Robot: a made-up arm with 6 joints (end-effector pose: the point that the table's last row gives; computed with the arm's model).
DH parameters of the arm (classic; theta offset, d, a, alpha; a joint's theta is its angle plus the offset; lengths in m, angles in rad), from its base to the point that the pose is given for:
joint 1: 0 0.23 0 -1.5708
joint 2: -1.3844 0 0.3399 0
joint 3: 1.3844 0 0.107 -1.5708
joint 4: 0 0.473 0 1.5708
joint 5: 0 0 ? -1.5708
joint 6: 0 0.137 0 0
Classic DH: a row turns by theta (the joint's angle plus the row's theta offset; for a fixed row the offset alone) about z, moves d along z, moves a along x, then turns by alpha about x.
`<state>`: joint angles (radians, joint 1 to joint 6).
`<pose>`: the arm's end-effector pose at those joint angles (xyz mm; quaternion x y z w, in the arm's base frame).
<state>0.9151 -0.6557 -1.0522 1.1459 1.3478 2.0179</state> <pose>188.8 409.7 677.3 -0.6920 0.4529 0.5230 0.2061</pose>
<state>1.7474 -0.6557 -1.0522 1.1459 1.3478 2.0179</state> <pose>-175.9 415.4 677.3 0.8160 -0.1345 -0.5617 0.0230</pose>
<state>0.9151 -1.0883 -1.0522 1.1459 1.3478 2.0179</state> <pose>49.7 228.9 820.5 -0.7093 0.3264 0.4973 0.3782</pose>
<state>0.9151 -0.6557 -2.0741 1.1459 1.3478 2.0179</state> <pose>-59.3 87.2 1114.7 -0.6797 0.1309 0.4254 0.5830</pose>
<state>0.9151 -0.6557 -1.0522 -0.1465 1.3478 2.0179</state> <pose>286.2 345.7 614.5 -0.8374 0.5114 -0.0913 0.1700</pose>
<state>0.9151 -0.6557 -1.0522 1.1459 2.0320 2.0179</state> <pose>87.0 367.5 639.0 0.7901 -0.2984 -0.5293 0.0809</pose>
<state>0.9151 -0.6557 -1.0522 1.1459 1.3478 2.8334</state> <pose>188.8 409.7 677.3 0.4557 -0.6902 -0.5618 0.0182</pose>
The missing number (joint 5, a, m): 0.107
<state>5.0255 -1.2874 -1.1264 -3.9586 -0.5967 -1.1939</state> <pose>-98.9 -86.3 772.6 0.0080 -0.5648 0.8151 0.1283</pose>
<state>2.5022 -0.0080 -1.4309 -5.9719 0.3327 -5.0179</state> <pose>-562.1 439.5 640.0 -0.7418 -0.4075 0.2740 0.4568</pose>
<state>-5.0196 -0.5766 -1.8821 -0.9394 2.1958 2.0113</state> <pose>185.0 119.5 919.2 -0.7095 0.6120 -0.3207 0.1385</pose>
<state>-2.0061 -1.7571 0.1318 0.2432 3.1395 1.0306</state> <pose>25.3 -7.0 251.2 -0.1257 0.7159 0.5631 0.3932</pose>
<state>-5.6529 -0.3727 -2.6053 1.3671 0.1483 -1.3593</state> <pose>-18.4 -117.2 1200.2 -0.0696 -0.0984 -0.9407 0.3170</pose>
